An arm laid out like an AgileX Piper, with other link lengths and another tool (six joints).
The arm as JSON. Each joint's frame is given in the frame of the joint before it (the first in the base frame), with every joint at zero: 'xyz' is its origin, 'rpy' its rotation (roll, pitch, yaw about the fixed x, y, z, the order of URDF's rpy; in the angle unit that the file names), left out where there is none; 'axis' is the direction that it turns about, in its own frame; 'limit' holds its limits. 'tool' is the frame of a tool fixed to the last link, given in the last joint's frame.
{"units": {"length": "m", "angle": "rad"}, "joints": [
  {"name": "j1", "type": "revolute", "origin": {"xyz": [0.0, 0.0, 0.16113]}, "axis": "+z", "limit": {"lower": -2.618, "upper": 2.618}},
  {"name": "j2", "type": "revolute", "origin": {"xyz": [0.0, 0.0, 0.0], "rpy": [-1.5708, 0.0, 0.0]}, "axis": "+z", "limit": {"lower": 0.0, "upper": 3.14}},
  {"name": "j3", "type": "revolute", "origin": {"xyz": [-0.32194, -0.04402, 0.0]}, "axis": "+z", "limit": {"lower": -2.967, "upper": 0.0}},
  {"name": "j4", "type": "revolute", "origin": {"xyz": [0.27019, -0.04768, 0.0], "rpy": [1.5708, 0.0, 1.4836]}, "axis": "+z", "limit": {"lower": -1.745, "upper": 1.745}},
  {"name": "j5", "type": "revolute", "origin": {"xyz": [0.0, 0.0, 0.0], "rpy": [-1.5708, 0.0, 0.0]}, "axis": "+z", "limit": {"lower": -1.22, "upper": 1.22}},
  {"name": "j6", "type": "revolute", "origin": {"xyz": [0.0, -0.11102, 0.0], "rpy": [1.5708, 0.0, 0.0]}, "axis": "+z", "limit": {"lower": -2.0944, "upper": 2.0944}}
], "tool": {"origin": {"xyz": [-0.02, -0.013, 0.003], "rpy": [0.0, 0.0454, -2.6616]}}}
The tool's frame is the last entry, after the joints.
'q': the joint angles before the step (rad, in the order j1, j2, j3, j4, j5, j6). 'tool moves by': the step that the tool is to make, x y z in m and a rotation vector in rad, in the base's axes. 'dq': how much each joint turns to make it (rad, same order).
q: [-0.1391, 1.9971, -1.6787, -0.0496, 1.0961, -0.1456]
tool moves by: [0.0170, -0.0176, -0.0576, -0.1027, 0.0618, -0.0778]
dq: [0.0001, 0.1256, 0.0013, -0.1474, -0.0661, 0.1322]
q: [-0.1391, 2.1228, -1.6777, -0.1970, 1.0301, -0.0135]
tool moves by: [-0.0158, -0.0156, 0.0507, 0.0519, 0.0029, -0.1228]
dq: [-0.0393, -0.0637, -0.0850, 0.0536, 0.1685, 0.0424]
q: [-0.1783, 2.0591, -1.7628, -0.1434, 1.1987, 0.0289]
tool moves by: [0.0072, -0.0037, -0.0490, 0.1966, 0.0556, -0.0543]
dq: [-0.0432, 0.0909, -0.0009, 0.1921, 0.0022, -0.0373]
